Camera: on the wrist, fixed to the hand. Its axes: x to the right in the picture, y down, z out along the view.
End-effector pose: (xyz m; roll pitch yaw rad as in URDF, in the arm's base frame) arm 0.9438 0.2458 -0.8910 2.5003 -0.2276 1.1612
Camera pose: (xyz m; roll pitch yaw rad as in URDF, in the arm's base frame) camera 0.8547 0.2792 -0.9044 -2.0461 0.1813 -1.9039
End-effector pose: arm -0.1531 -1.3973 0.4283 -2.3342 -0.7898 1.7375
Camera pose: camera -0.1643 -1.4717 0.4882 2.8339 0.8573 -1.3209
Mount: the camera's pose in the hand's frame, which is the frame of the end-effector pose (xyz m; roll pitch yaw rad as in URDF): -0.0078 -0.0833 -0.0473 0.4390 -0.0084 3.0540
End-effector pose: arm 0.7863 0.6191 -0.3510 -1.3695 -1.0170 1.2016
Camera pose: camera 0.8214 0.5353 -0.3197 1.7586 1.1005 -1.9968
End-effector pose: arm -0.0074 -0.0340 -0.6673 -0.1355 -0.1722 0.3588
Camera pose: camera 0.0223 -0.1178 -0.7037 0.5587 0.1750 -2.8721
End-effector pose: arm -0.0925 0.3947 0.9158 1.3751 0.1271 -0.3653
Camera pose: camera -0.0997 0.4298 0.8266 -0.9349 -0.2146 2.7673
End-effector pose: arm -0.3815 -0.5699 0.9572 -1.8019 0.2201 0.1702
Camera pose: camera -0.3647 -0.5944 1.0486 2.2384 -0.1329 -2.9594
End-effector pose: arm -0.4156 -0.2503 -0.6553 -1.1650 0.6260 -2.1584
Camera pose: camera -0.4944 -0.2309 -0.6038 1.6311 -0.5483 0.9337
